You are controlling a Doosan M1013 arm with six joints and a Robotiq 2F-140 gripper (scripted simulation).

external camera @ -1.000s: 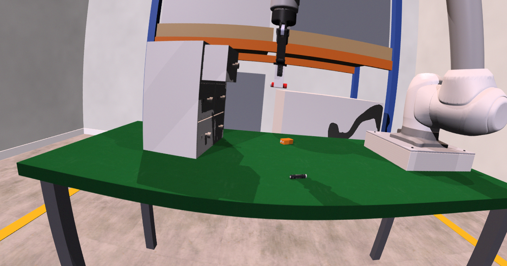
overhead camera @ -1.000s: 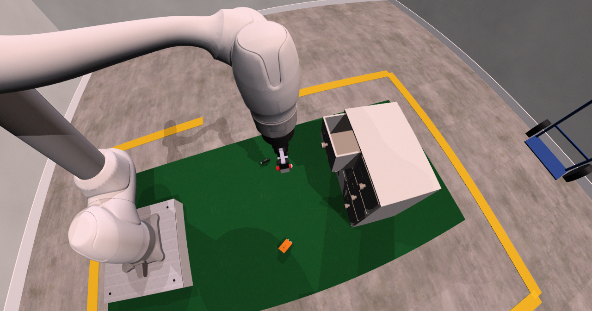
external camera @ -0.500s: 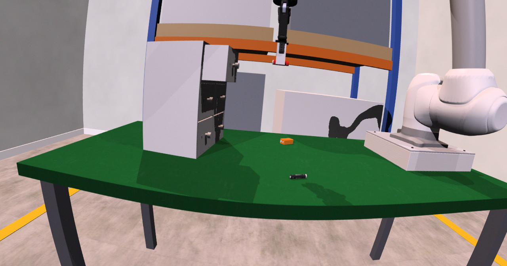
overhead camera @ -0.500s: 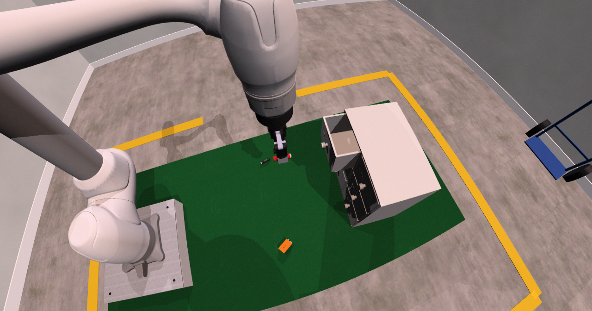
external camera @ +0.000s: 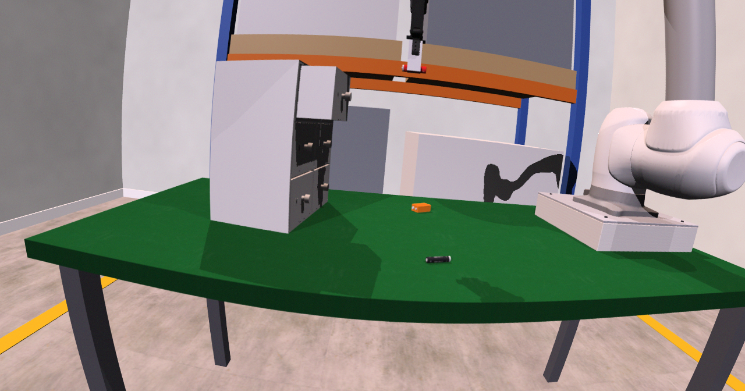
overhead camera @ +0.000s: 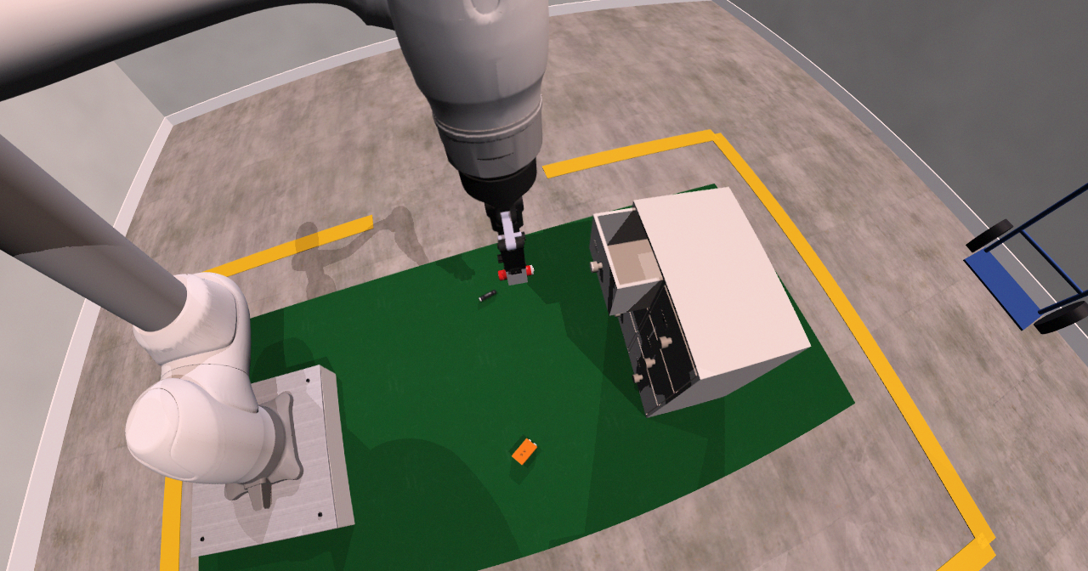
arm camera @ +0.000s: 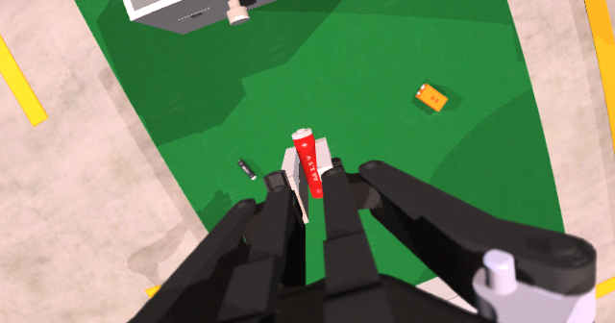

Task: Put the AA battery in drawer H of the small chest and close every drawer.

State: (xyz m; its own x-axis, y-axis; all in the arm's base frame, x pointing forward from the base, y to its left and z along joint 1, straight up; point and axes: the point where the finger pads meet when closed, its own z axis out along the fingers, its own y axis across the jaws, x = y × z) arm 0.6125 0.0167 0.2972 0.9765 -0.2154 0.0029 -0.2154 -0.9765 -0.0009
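Right now my hand is 220 mm short of the drawer marked H, 20 mm to the left of it and 120 mm above it. Round my hand: black AA battery: 40 mm behind, 160 mm to the left, 360 mm below; red cylinder: 30 mm below; orange block: 90 mm behind, 190 mm to the right, 360 mm below.
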